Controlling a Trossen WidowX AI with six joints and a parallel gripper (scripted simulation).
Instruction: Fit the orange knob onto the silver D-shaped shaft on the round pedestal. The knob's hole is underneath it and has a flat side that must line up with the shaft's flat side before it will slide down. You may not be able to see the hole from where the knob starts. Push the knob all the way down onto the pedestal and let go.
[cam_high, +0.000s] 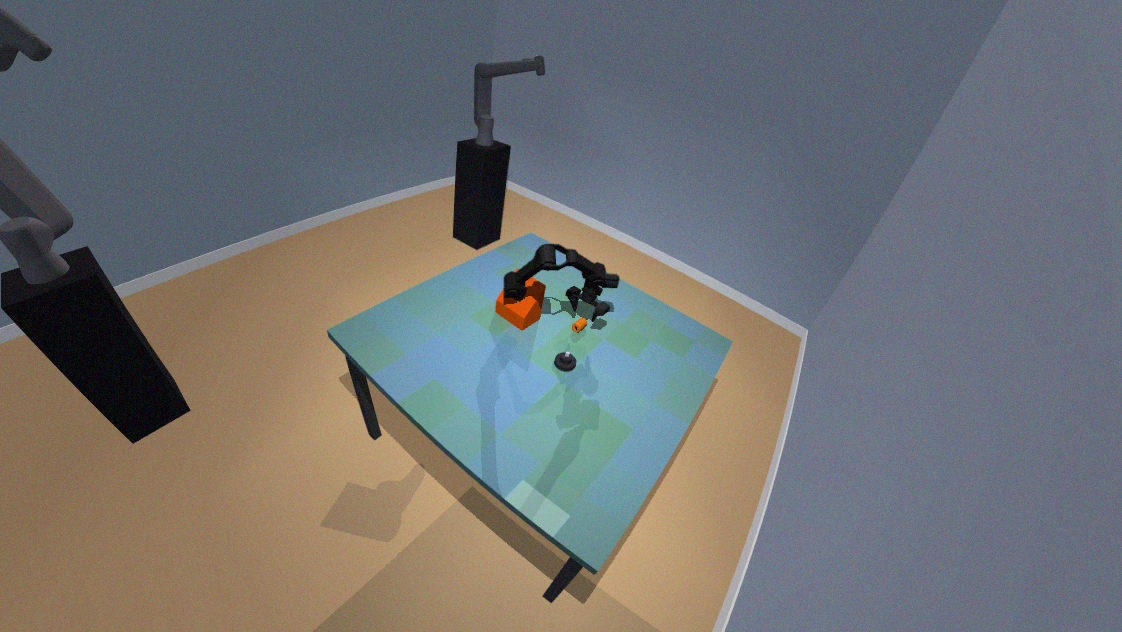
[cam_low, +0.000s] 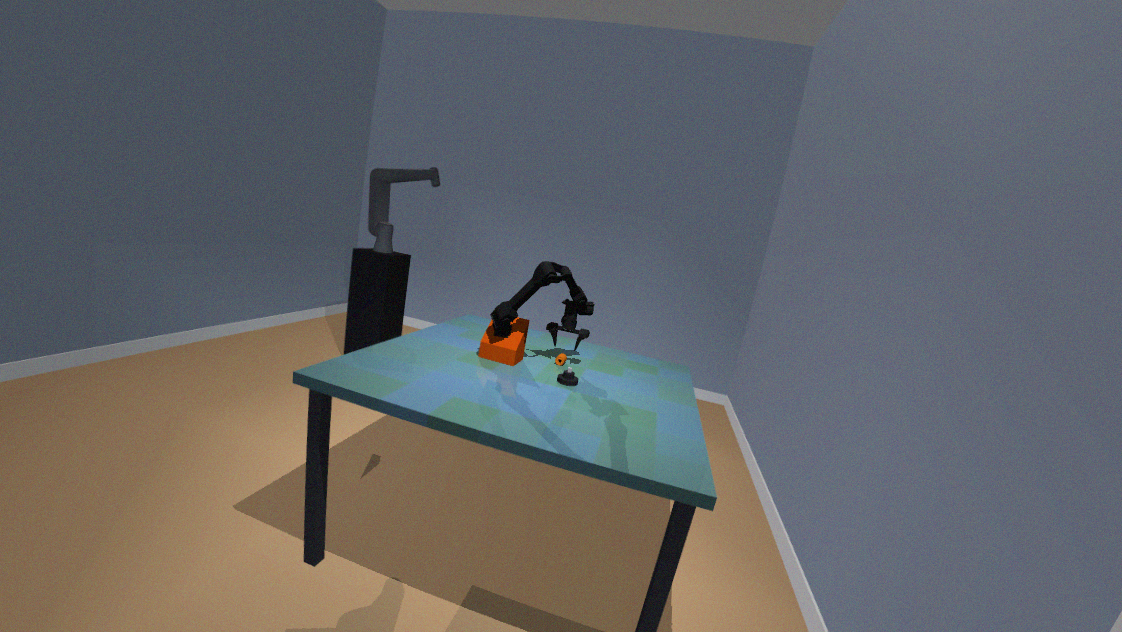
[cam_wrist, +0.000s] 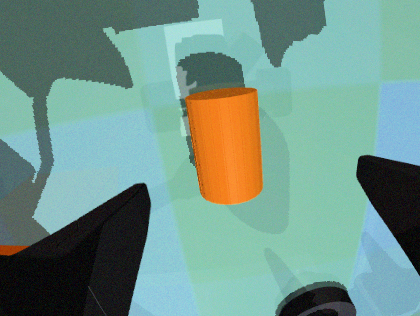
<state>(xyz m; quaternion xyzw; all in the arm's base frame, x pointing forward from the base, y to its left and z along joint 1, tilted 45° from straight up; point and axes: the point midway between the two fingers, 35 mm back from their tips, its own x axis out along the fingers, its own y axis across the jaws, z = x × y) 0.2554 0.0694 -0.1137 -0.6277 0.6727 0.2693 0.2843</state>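
Now: the orange knob 5 cm below my gripper tip, 1 cm to the left of it and 1 cm behind it. The rest, counted from my gripper tip: pedestal 22 cm to the right, 6 cm ahead, 4 cm below.
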